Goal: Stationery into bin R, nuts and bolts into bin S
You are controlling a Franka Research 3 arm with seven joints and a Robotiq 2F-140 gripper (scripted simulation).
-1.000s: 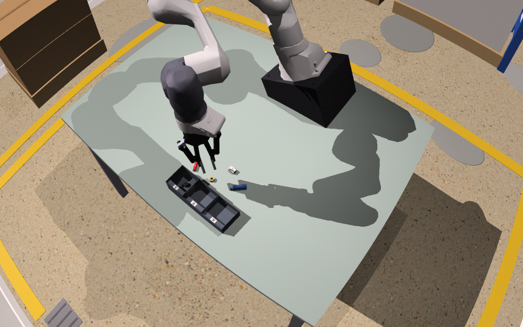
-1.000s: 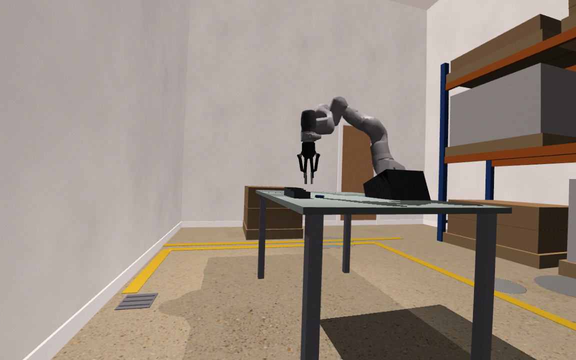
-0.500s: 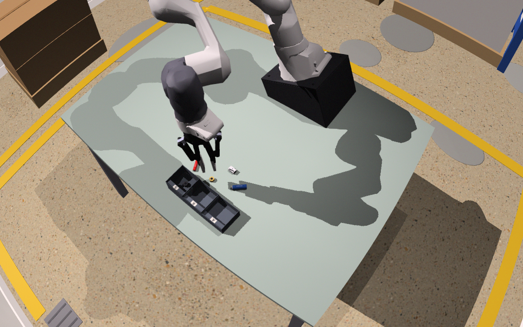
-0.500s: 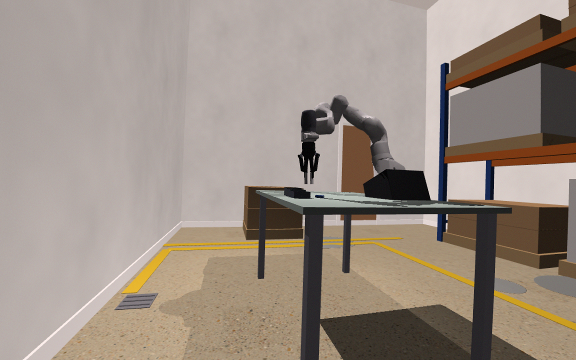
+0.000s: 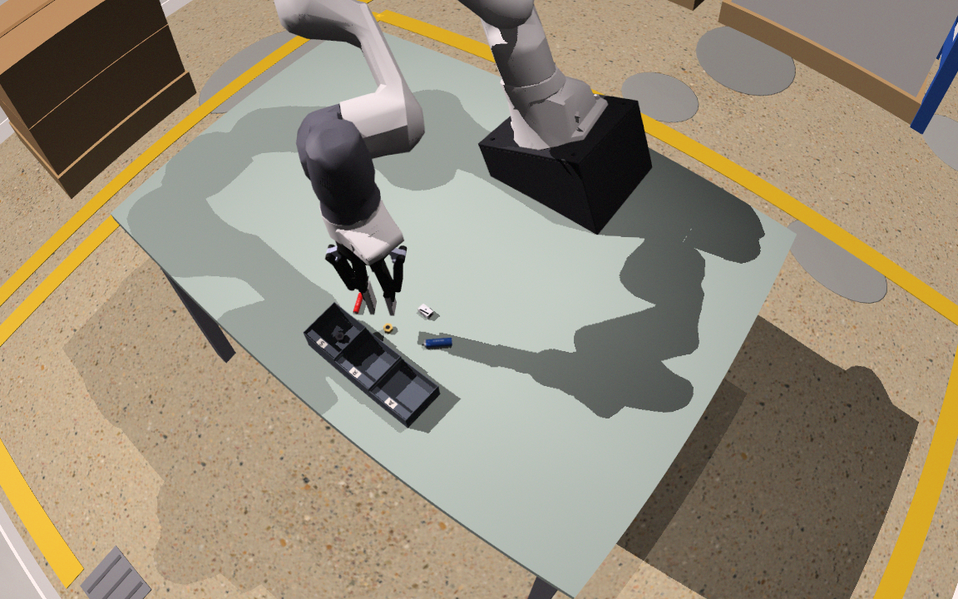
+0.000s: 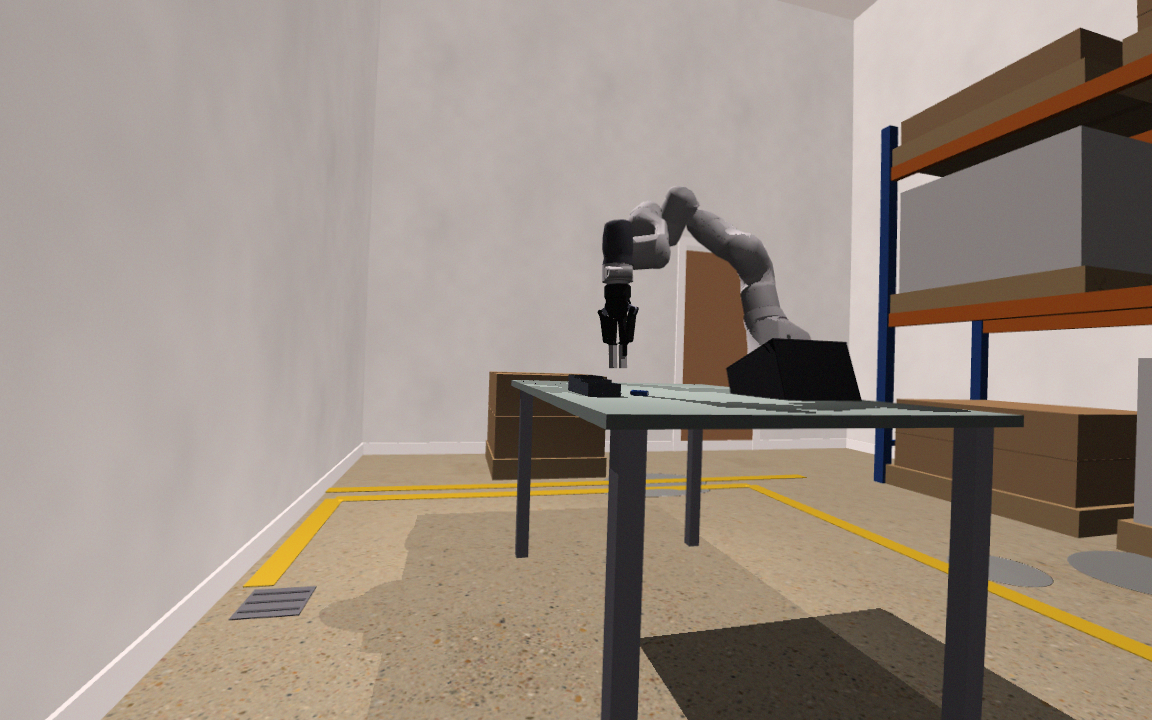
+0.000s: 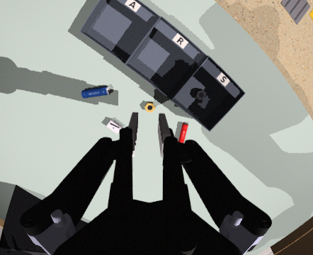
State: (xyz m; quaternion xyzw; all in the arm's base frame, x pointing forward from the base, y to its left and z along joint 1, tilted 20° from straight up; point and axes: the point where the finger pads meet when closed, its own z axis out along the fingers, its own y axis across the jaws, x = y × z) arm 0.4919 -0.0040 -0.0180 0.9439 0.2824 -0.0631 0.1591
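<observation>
My hand is 100 mm above the brass nut. From my hand the other things lie so: red cylinder: 10 mm behind, 80 mm to the right, 100 mm below; small white block: 70 mm behind, 30 mm to the left, 90 mm below; blue cylinder: 30 mm behind, 90 mm to the left, 100 mm below.
</observation>
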